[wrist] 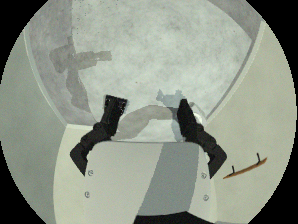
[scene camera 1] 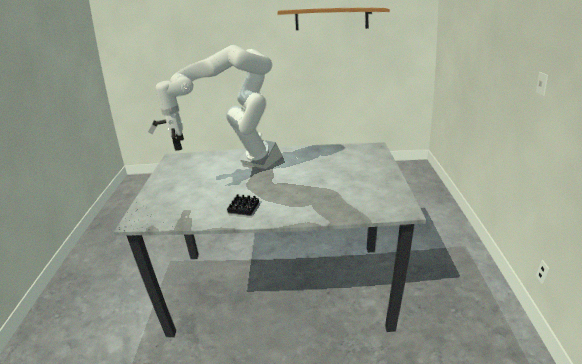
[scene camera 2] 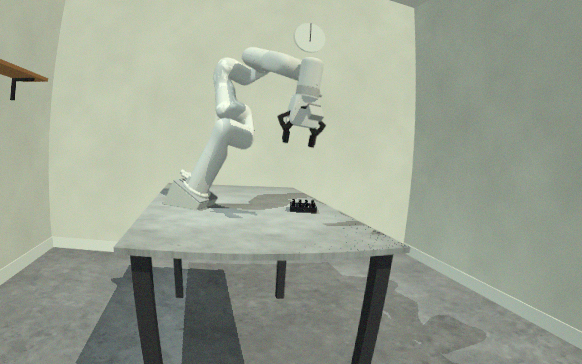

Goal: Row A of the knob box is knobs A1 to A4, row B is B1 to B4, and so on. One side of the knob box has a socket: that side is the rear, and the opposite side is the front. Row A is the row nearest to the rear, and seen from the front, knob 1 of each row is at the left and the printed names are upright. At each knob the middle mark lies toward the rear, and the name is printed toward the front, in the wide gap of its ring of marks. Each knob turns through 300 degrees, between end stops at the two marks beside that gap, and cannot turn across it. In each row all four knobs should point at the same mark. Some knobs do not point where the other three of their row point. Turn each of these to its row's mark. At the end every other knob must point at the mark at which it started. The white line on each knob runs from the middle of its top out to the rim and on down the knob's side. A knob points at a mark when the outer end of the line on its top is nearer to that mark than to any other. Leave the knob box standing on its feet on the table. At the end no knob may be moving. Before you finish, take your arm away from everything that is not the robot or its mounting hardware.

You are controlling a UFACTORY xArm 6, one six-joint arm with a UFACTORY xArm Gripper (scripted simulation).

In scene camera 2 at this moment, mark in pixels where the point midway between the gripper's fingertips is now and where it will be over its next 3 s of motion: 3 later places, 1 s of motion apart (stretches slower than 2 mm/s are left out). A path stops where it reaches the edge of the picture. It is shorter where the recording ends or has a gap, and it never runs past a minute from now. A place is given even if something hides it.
My gripper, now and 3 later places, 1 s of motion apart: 298,145; 304,189; 296,191; 286,190
